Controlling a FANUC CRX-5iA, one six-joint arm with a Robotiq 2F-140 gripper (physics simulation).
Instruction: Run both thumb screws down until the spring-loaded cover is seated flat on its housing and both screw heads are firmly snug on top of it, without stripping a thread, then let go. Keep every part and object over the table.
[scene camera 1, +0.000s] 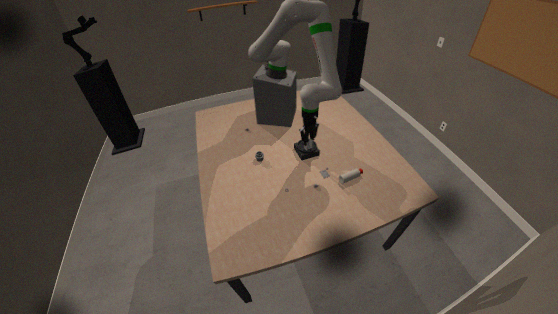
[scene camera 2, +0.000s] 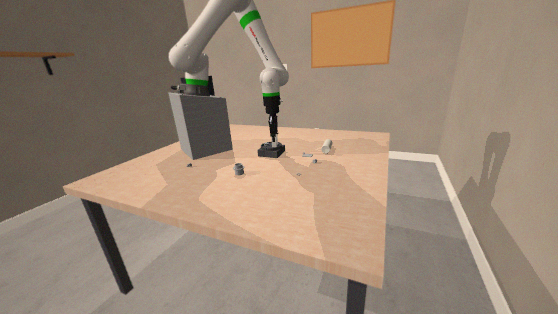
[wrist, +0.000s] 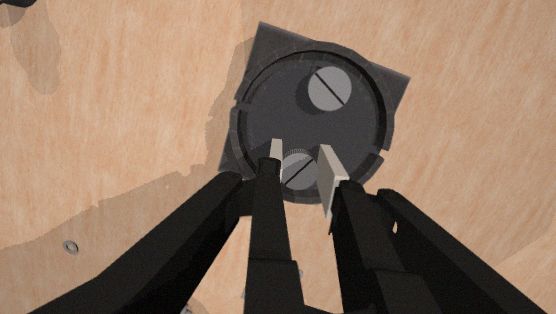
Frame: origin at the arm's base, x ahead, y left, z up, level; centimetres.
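Where they show: gripper, between the fingertips: (scene camera 1: 308, 148) (scene camera 2: 275, 145) (wrist: 298, 158); arm's base, origin of its link: (scene camera 1: 276, 74) (scene camera 2: 197, 95).
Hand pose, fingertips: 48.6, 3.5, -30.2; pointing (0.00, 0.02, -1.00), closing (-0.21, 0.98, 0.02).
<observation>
Things, the pixels of their top centre, and the offset from my fingertips, as dx, dy, dz. Level surfaces: height alone.
- black housing, centre of its top: (wrist: 312, 130) (scene camera 2: 271, 144) (scene camera 1: 306, 145) -2.5, +0.1, +0.5
- dark round cover, centre of its top: (wrist: 311, 129) -2.5, +0.1, +0.1
- grey slotted thumb screw, centre of its top: (wrist: 329, 89) -5.7, +0.1, +1.3
- wooden table, height of its surface: dz -5.1
- dark ribbed cylinder, centre of its top: (scene camera 2: 238, 164) (scene camera 1: 259, 153) -6.6, -29.8, -0.2
- white bottle, centre of its top: (scene camera 1: 352, 172) (scene camera 2: 327, 141) +27.7, +15.4, -0.1
- small grey plate, centre of its top: (scene camera 2: 307, 155) (scene camera 1: 324, 173) +19.0, +2.4, -4.8
- washer, centre of its top: (wrist: 69, 247) +22.2, -22.7, -4.9
The black housing (scene camera 1: 313, 155) (scene camera 2: 270, 153) (wrist: 395, 90) is a square block with a round rim, standing on the table. The dark round cover (wrist: 280, 115) lies inside the rim; whether it is flat on the housing I cannot tell. One grey slotted thumb screw (wrist: 329, 88) is free of the fingers, and its head casts a shadow on the cover. The other thumb screw (wrist: 299, 171) is between the pale fingertips, its slot running diagonally. My gripper (scene camera 1: 309, 142) (scene camera 2: 274, 142) (wrist: 298, 158) points down and is shut on that screw's head. The screw shafts are hidden.
On the wooden table (scene camera 1: 240, 240) (scene camera 2: 225, 200) are a dark ribbed cylinder (scene camera 1: 259, 156) (scene camera 2: 239, 169), a white bottle (scene camera 1: 350, 175) (scene camera 2: 327, 146) with a red cap, a small grey plate (scene camera 1: 325, 173) (scene camera 2: 307, 155) and a washer (wrist: 71, 247). The arm's grey pedestal (scene camera 1: 274, 102) (scene camera 2: 205, 125) stands behind.
</observation>
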